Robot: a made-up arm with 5 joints.
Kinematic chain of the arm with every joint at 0, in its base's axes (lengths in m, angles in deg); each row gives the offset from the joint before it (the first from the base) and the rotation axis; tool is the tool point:
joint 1: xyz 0 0 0.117 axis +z
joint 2: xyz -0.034 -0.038 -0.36 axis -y
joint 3: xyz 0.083 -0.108 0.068 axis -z
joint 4: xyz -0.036 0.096 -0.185 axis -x
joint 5: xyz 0 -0.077 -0.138 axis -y
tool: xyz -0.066 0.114 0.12
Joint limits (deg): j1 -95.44..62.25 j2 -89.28..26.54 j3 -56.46..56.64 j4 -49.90..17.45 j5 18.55..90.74
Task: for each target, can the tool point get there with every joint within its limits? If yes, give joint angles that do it. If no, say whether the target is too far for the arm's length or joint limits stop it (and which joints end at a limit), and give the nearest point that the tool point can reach.
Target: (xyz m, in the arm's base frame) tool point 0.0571 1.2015 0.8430
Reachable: no: too far | nearest point -0.0950 0.3223 -0.0511 | short by 1.263 m
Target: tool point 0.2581 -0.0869 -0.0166
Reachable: no: joint limits stop it (at a limit: joint 1, joint 2, joint 3, joint 4) | nearest point 0.0829 -0.2214 -0.1165 | short by 0.242 m
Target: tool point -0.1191 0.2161 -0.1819
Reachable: yes | joints -74.96 -72.01 -21.57 -19.36 34.39
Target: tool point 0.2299 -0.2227 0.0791
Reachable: no: joint limits stop it (at a limit: joint 1, joint 2, joint 3, joint 4) | nearest point 0.0628 -0.2557 -0.0627 | short by 0.222 m
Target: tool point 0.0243 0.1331 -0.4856
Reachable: yes | joints -45.75 -23.72 36.18 -24.09 66.74
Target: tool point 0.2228 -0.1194 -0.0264
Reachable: no: joint limits stop it (at a limit: joint 1, joint 2, joint 3, joint 4) | nearest point 0.0825 -0.2246 -0.1116 | short by 0.195 m
